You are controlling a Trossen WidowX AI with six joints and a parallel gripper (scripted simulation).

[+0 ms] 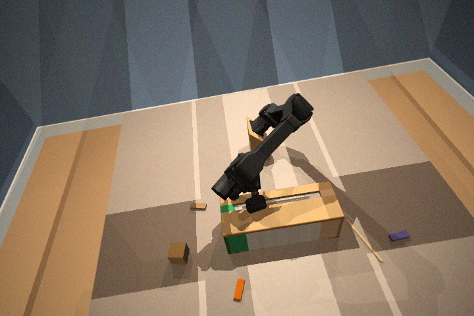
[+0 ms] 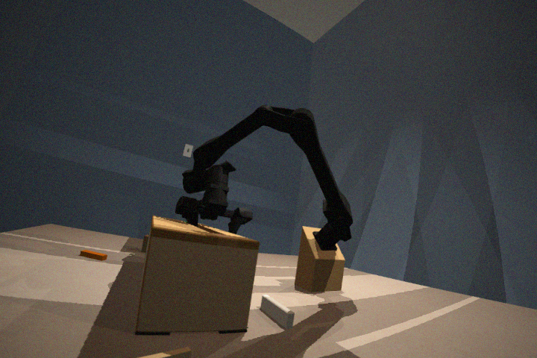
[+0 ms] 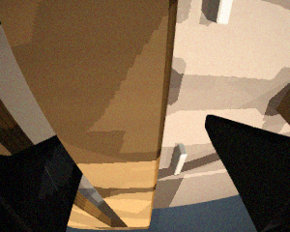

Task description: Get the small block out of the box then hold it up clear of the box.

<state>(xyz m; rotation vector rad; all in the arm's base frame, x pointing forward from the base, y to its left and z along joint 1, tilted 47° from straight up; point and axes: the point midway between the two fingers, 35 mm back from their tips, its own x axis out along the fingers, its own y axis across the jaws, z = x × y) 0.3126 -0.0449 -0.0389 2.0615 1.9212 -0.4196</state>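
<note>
Now: the small tan block 5 cm ahead of my gripper tip and 3 cm to the left of it. From my gripper tip the other things lie so: thin stick: 30 cm to the left, 18 cm ahead, 8 cm below.
</note>
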